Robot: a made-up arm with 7 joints.
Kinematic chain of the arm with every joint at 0, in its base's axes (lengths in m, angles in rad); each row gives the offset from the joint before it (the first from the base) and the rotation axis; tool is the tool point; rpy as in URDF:
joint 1: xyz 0 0 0 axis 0.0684 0.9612 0.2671
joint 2: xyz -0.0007 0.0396 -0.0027 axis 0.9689 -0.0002 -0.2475
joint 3: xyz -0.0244 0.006 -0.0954 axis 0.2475 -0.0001 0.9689
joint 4: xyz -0.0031 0 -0.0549 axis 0.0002 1 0
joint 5: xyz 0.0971 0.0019 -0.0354 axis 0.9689 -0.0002 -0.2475
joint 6: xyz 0.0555 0 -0.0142 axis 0.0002 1 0
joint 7: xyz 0.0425 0 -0.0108 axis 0.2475 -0.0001 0.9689
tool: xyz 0 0 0 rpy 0 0.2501 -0.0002
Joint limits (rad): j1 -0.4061..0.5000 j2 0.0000..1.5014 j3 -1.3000..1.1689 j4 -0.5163..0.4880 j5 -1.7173..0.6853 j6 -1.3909..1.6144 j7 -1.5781..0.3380
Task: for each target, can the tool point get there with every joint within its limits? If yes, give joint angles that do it. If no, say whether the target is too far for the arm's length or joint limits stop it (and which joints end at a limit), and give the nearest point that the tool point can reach.
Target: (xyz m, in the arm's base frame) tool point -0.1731 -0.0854 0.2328
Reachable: no: joint limits stop it (at a limit: joint 1, joint 2, joint 3, joint 4) | nearest point 0.0223 0.0989 0.1582 | short by 0.279 m
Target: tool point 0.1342 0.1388 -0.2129
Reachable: yes | joints 0.1608 0.6492 -0.0632 0.0131 -1.4979 0.1551 -0.9010
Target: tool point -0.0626 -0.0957 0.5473
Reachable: no: too far | nearest point 0.0423 0.1071 0.1836 | short by 0.429 m
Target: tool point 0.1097 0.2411 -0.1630
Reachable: yes | joints 0.0798 1.2845 -0.2280 0.1551 -0.6329 1.3545 -0.8884
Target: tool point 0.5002 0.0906 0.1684
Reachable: no: too far | nearest point 0.2202 0.1500 0.0647 | short by 0.304 m
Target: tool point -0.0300 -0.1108 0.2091
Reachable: no: joint limits stop it (at a limit: joint 1, joint 2, joint 3, joint 4) | nearest point 0.0390 0.0877 0.1571 | short by 0.216 m
